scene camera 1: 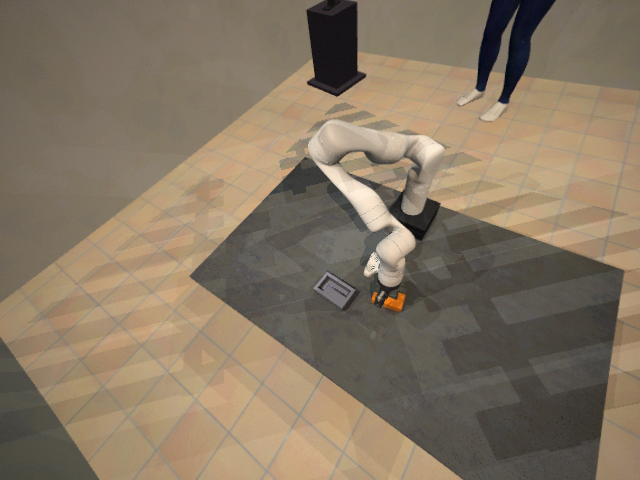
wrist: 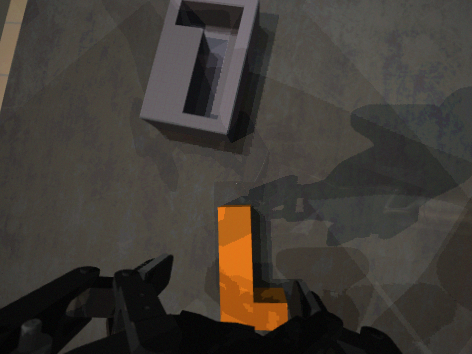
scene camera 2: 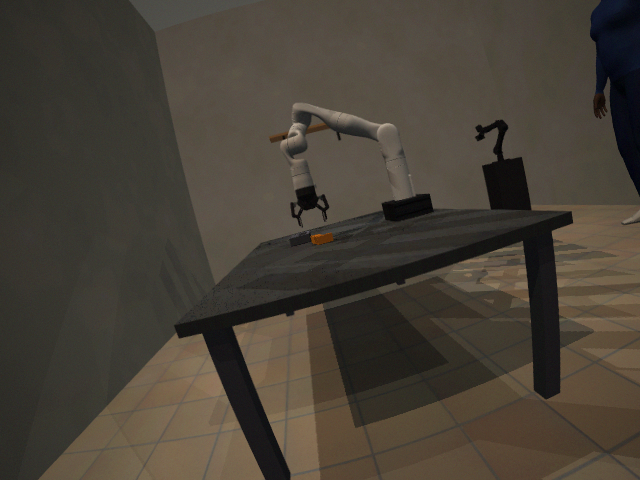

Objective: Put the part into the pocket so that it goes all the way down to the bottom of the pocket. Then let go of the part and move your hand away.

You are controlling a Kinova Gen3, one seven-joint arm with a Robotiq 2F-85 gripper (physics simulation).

Labels:
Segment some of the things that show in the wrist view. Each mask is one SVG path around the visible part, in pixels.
The gripper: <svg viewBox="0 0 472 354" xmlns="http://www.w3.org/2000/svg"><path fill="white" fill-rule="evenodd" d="M0 309L0 354L58 354L91 321L92 317L106 318L107 337L74 348L64 354L403 354L387 334L376 328L363 326L361 327L360 334L344 328L343 321L335 314L328 312L320 297L313 291L310 291L306 282L294 280L290 301L290 315L292 319L264 336L255 332L255 326L237 322L215 321L201 314L182 310L180 315L167 314L158 298L158 295L169 283L173 264L173 255L165 253L155 259L147 260L133 270L119 270L115 272L114 277L99 276L100 269L93 266L73 269Z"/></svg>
An orange L-shaped part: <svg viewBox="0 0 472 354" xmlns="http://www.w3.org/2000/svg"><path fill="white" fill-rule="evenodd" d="M222 205L218 207L221 322L237 322L255 326L255 330L272 331L288 321L287 301L283 288L254 288L251 205Z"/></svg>

